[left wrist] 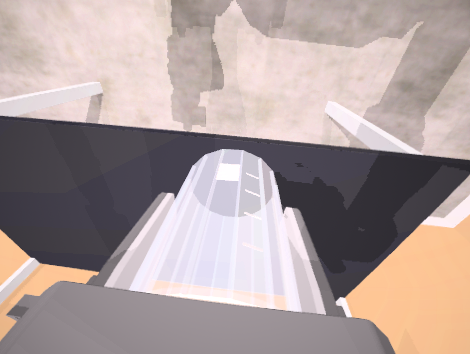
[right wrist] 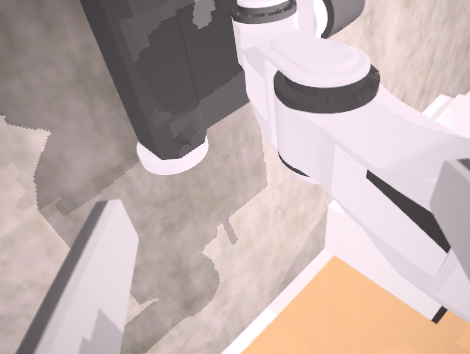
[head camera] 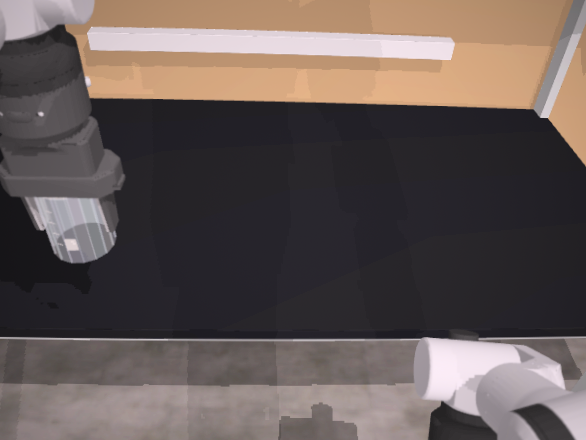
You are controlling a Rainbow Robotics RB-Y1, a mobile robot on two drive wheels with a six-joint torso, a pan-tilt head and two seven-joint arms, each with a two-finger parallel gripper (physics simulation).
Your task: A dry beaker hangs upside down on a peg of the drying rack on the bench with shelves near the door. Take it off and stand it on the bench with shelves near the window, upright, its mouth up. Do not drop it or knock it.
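Places are measured from the robot's base along level axes (x ahead, y left, z up), in metres.
Pixels of known places: left gripper, between the fingertips: point(left wrist: 228, 210) point(head camera: 77, 225); right gripper, between the fingertips: point(right wrist: 281, 201).
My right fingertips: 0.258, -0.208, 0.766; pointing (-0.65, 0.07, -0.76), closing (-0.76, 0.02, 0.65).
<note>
Ahead of a thing's pixels: the offset from my right fingertips to its middle, as dx, dy, dz. "*": to the spot under its first point. Level surfaces: height alone.
A clear beaker @[+0.298, +0.422, +0.302] point(head camera: 80, 235) point(left wrist: 220, 240) with scale marks and a small white patch is between the fingers of my left gripper point(head camera: 77, 230) point(left wrist: 228, 210), which is shut on it. The beaker's round end by the patch points down and away from the palm; its other end is at the palm. It is held over the black bench top @[dz -0.003] point(head camera: 260, 210) point(left wrist: 60, 170), at its left in the head view. The exact gap below is hard to judge. My right gripper point(right wrist: 281, 201) is open and empty, beyond the bench's front edge. The drying rack does not show.
A white bar point(head camera: 270, 44) runs along the orange back panel point(head camera: 240, 85). A grey post point(head camera: 557, 72) stands at the back right corner. My white right arm point(head camera: 465, 367) is at the front right. In the right wrist view, the robot's base and arm parts @[* -0.219, +0.165, -0.141] point(right wrist: 320, 130) are close by.
</note>
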